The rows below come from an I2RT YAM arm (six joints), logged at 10 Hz.
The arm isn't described. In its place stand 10 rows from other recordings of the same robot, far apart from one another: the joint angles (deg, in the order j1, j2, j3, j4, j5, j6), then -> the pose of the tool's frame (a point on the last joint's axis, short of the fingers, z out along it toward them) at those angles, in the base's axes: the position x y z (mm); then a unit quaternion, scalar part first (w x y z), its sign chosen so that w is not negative.
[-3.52 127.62 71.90 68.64 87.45 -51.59] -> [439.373 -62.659 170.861 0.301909 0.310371 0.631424 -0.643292]
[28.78 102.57 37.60 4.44 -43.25 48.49] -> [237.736 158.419 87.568 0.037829 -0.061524 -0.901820 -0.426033]
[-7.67 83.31 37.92 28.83 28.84 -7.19] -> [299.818 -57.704 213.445 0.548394 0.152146 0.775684 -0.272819]
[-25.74 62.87 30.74 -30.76 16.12 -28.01] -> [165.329 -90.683 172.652 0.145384 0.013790 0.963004 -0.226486]
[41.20 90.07 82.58 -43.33 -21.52 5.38] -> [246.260 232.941 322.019 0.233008 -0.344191 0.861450 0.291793]
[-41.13 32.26 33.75 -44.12 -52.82 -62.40] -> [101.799 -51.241 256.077 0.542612 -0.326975 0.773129 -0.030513]
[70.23 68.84 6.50 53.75 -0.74 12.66] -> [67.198 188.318 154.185 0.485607 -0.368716 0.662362 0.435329]
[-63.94 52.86 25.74 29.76 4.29 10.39] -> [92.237 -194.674 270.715 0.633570 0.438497 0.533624 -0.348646]
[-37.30 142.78 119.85 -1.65 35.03 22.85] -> [443.461 -363.515 190.087 0.479394 0.542850 0.612878 -0.316030]
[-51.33 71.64 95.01 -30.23 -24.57 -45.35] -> [163.740 -180.910 503.617 0.549886 -0.102860 0.737383 -0.378564]
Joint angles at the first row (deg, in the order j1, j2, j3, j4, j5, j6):
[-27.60 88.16 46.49 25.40 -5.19 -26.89]
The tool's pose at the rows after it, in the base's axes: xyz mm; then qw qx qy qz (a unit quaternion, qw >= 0):
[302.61 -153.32 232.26 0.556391 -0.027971 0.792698 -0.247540]
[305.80 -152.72 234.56 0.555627 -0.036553 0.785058 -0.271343]
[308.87 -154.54 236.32 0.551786 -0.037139 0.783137 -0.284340]
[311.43 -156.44 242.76 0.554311 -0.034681 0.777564 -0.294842]
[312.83 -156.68 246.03 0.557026 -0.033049 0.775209 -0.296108]
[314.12 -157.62 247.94 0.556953 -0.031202 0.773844 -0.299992]
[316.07 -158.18 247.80 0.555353 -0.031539 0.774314 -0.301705]
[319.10 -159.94 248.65 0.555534 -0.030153 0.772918 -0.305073]
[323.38 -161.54 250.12 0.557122 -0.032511 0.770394 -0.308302]
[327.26 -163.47 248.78 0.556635 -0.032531 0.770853 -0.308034]
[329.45 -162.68 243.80 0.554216 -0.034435 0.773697 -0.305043]
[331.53 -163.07 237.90 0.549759 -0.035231 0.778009 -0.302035]
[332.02 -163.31 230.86 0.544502 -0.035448 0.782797 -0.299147]
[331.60 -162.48 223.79 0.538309 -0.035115 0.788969 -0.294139]
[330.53 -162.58 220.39 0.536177 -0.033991 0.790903 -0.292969]
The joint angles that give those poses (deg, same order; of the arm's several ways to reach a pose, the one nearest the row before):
[-27.42 87.80 46.49 26.27 -5.27 -27.42]
[-26.90 88.24 46.85 27.76 -3.43 -29.53]
[-26.81 88.86 47.72 27.86 -2.20 -30.50]
[-26.81 88.95 48.95 27.77 -1.32 -30.85]
[-26.72 88.95 49.57 27.60 -1.14 -30.67]
[-26.72 89.12 50.10 27.51 -0.70 -30.76]
[-26.63 89.56 50.53 27.42 -0.44 -30.94]
[-26.63 90.26 51.32 27.60 -0.09 -31.03]
[-26.54 91.14 52.38 27.86 0.00 -31.38]
[-26.54 92.19 53.17 28.04 0.00 -31.38]
[-26.28 92.99 53.00 28.47 0.00 -31.38]
[-26.19 93.95 52.91 28.74 0.00 -31.38]
[-26.19 94.74 52.38 29.18 0.00 -31.38]
[-26.10 95.27 51.68 29.27 0.00 -31.20]
[-26.19 95.45 51.15 29.62 0.00 -31.11]

